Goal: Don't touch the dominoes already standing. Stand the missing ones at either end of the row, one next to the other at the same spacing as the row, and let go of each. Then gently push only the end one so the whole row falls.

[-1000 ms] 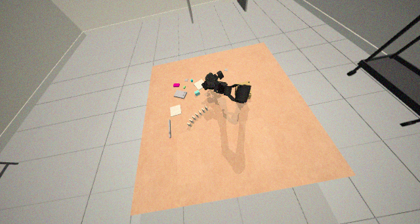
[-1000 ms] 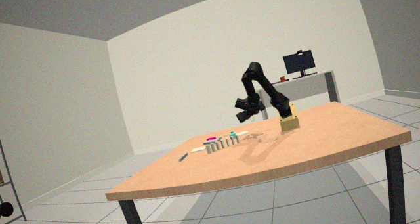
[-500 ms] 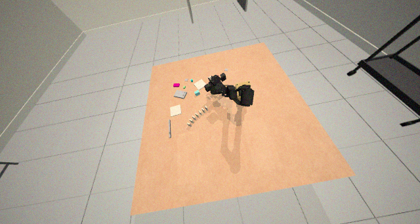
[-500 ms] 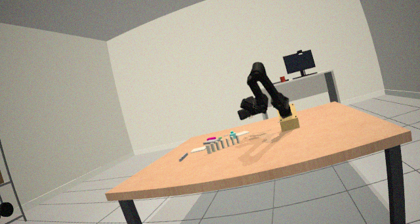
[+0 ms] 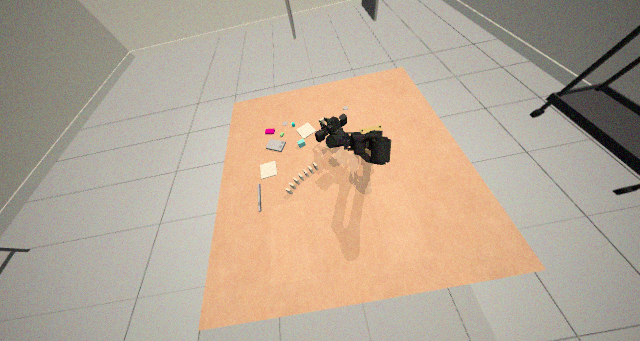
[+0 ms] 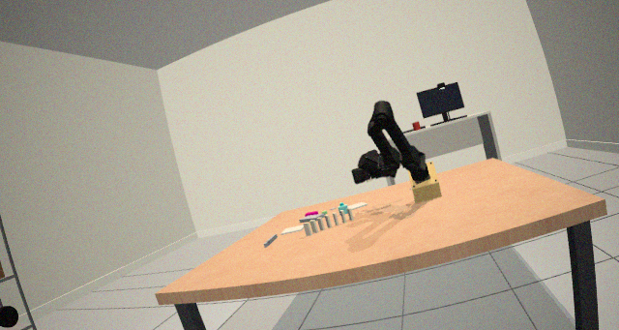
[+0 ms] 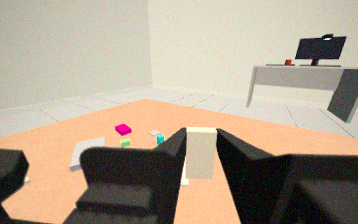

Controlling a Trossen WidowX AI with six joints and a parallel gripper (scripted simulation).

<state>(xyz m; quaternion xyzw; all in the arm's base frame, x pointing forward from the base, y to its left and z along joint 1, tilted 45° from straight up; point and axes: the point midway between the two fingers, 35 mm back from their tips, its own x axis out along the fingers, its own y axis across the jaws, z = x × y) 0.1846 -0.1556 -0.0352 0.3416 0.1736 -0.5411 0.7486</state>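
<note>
The teal block is 140 mm ahead of my gripper tip and 140 mm below it. The rest, counted from my gripper tip: magenta block: 310 mm ahead, 180 mm to the right, 150 mm below; then grey pad: 290 mm ahead, 50 mm to the right, 150 mm below; then green block: 240 mm ahead, 120 mm to the right, 150 mm below.
</note>
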